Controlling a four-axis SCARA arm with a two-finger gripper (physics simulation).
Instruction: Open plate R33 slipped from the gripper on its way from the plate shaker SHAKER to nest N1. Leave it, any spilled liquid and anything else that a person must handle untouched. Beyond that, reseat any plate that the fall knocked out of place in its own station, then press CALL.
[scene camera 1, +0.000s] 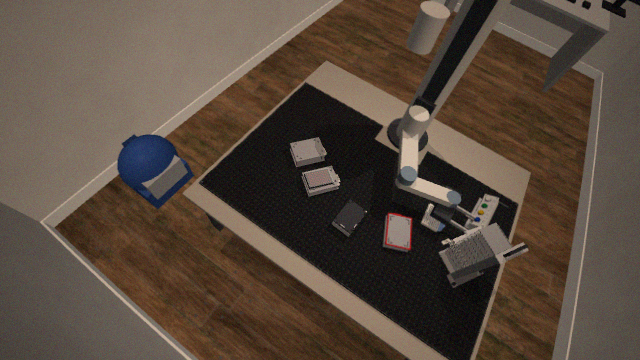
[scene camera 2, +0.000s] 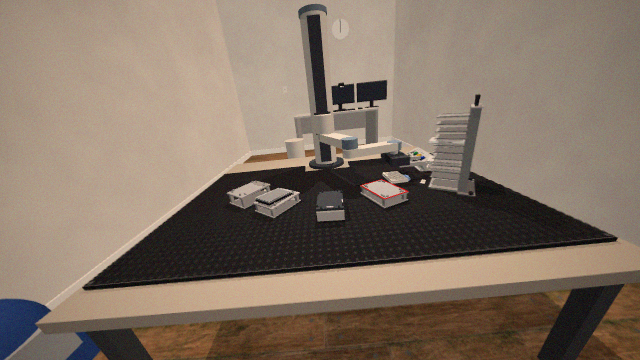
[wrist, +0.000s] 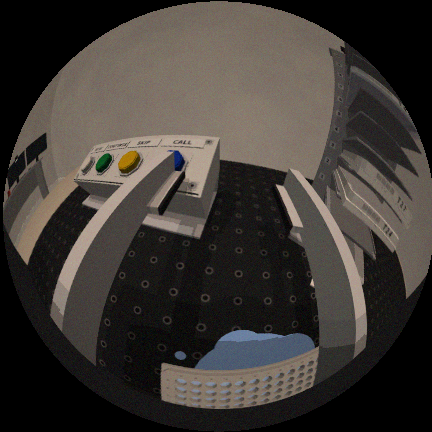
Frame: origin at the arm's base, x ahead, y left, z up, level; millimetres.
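Seen in the pictures: gripper, fingertip midpoint: (scene camera 1: 472, 225) (scene camera 2: 424, 159) (wrist: 230, 168); arm's base, origin of the base link: (scene camera 2: 326, 163).
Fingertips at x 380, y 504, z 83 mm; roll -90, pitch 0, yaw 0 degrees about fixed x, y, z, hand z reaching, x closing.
Pixels of each thing's middle, then the offset from my fingertips to it. "spot": a spot on its surface instead. Level surfaces: height alone.
- task, body centre: (scene camera 1: 432, 217) (scene camera 2: 394, 177) dz -63, dx +38, dy -170 mm
- button box, body centre: (wrist: 129, 170) (scene camera 1: 483, 213) (scene camera 2: 420, 158) dz -29, dx -125, dy +44 mm
- blue CALL button, body centre: (wrist: 169, 163) (scene camera 1: 477, 219) dz -7, dx -52, dy +15 mm
- plate, body centre: (scene camera 2: 274, 195) (scene camera 1: 318, 177) dz -11, dx +227, dy -752 mm
- tall shelf rack, body centre: (wrist: 375, 125) (scene camera 1: 482, 253) (scene camera 2: 457, 144) dz +116, dx +182, dy +34 mm
- red-rimmed station, body centre: (scene camera 2: 382, 191) (scene camera 1: 397, 231) dz -48, dx +225, dy -290 mm
- dark station, surface spot: (scene camera 2: 330, 200) (scene camera 1: 349, 217) spot: dz -16, dx +318, dy -518 mm
- pale station, body centre: (scene camera 2: 250, 192) (scene camera 1: 307, 151) dz -37, dx +115, dy -896 mm
- mat, its level: dz -70 mm
An open plate, R33 by the task (scene camera 1: 429, 220) (scene camera 2: 395, 177) (wrist: 240, 389), lies on the black mat with blue liquid (scene camera 1: 440, 227) (wrist: 255, 351) beside it. The button box (scene camera 1: 489, 202) (wrist: 210, 172) carries the blue CALL button (scene camera 1: 477, 219) (wrist: 178, 161), partly covered by a finger in the wrist view. My gripper (scene camera 1: 471, 225) (wrist: 230, 168) is shut to its narrow stance, a gap between its pads, holding nothing. It is over the mat near the box's CALL end. A plate (scene camera 1: 320, 178) (scene camera 2: 277, 196) rests on a pale station; I cannot tell whether it is fully seated.
A tall shelf rack (scene camera 1: 470, 255) (scene camera 2: 471, 150) (wrist: 327, 150) stands right of the gripper; T27 and T24 labels show. A red-rimmed station (scene camera 1: 398, 231) (scene camera 2: 384, 190), a dark station (scene camera 1: 350, 218) (scene camera 2: 330, 200) and another pale station (scene camera 1: 307, 150) (scene camera 2: 249, 189) stand on the mat (scene camera 1: 280, 200).
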